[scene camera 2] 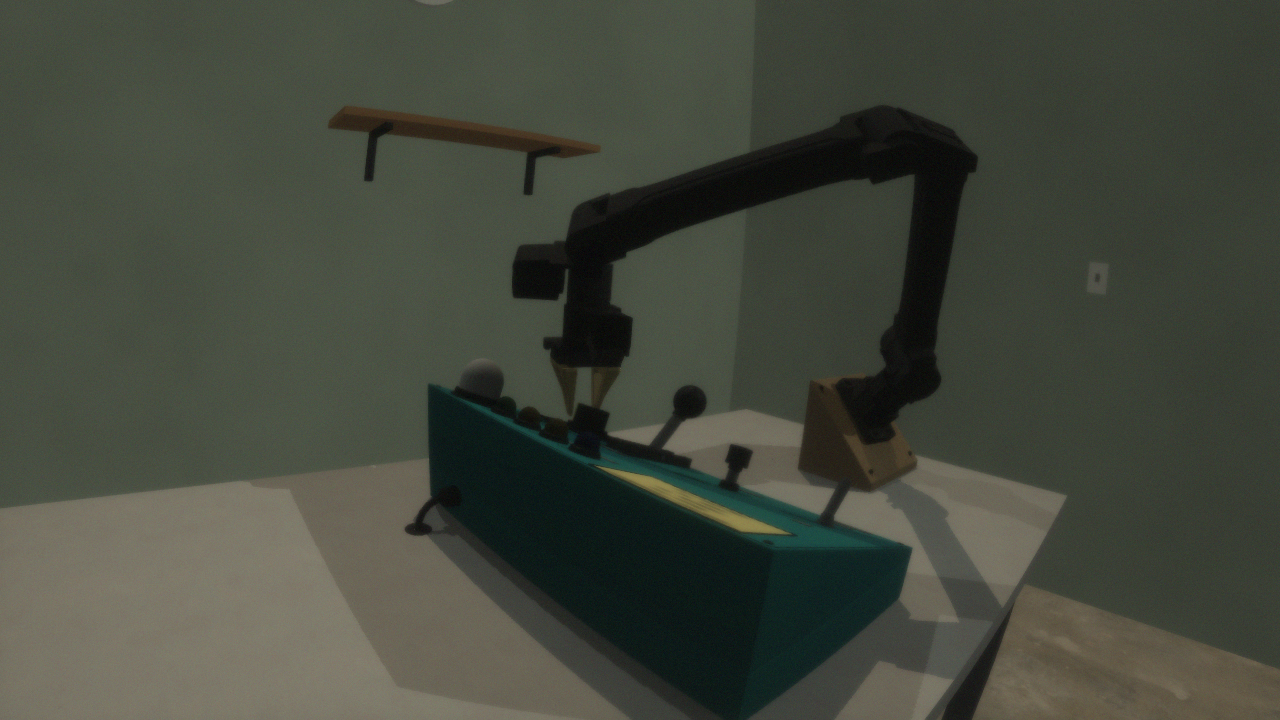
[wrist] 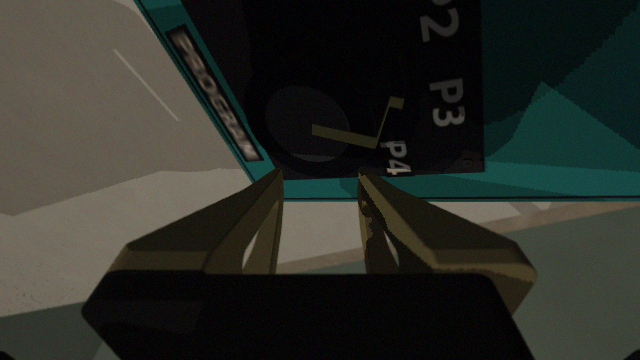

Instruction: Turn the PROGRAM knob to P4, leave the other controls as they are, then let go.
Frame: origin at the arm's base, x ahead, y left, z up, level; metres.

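Seen in the pictures: gripper, between the fingertips: (scene camera 2: 582,414) (wrist: 320,180); arm's base, origin of its link: (scene camera 2: 863,412).
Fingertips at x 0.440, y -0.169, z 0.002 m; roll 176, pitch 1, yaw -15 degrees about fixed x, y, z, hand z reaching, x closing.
Pixels of each thing's top centre, then the offset from my fingertips to it. "spot": a spot on its surface instead.
- PROGRAM knob, centre of its top: (wrist: 320,134) (scene camera 2: 591,402) 0.011 m ahead, 0.037 m left, 0.025 m up
- P3 mark, a spot on its surface: (wrist: 447,102) spot: 0.053 m ahead, 0.025 m left, 0.001 m up
- P4 mark, a spot on its surface: (wrist: 397,157) spot: 0.034 m ahead, 0.000 m left, 0.006 m down
- grey dome, a spot on its surface: (scene camera 2: 481,378) spot: 0.175 m ahead, 0.061 m left, 0.070 m up
- lever with a black ball, centre of its top: (scene camera 2: 691,385) 0.053 m back, 0.152 m left, 0.068 m up
- small black-topped control, centre of its top: (scene camera 2: 736,445) 0.008 m back, 0.276 m left, 0.033 m up
- thin lever, centre of its top: (scene camera 2: 840,480) 0.028 m back, 0.395 m left, 0.028 m up
- yellow label, a spot on its surface: (scene camera 2: 698,503) spot: 0.140 m ahead, 0.380 m left, 0.038 m up
The PROGRAM knob (scene camera 2: 589,420) (wrist: 307,122) is black with a round top and stands on the teal console (scene camera 2: 608,537) (wrist: 560,125). In the wrist view its yellow pointer line (wrist: 345,136) runs right across the top and down the side, with its foot left of the P3 mark (wrist: 447,102) and above the P4 mark (wrist: 397,157). It looks turned toward P3; the tilted view makes this unsure. My gripper (scene camera 2: 582,411) (wrist: 320,180) is partly open and empty, with a narrow gap between its fingers. The tips are just above the knob in the scene view.
A grey dome (scene camera 2: 481,378) and several small buttons stand left of the knob in the scene view. A lever with a black ball (scene camera 2: 689,402), a small black-topped control (scene camera 2: 737,456), a thin lever (scene camera 2: 834,503) and a yellow label (scene camera 2: 698,503) are to the right.
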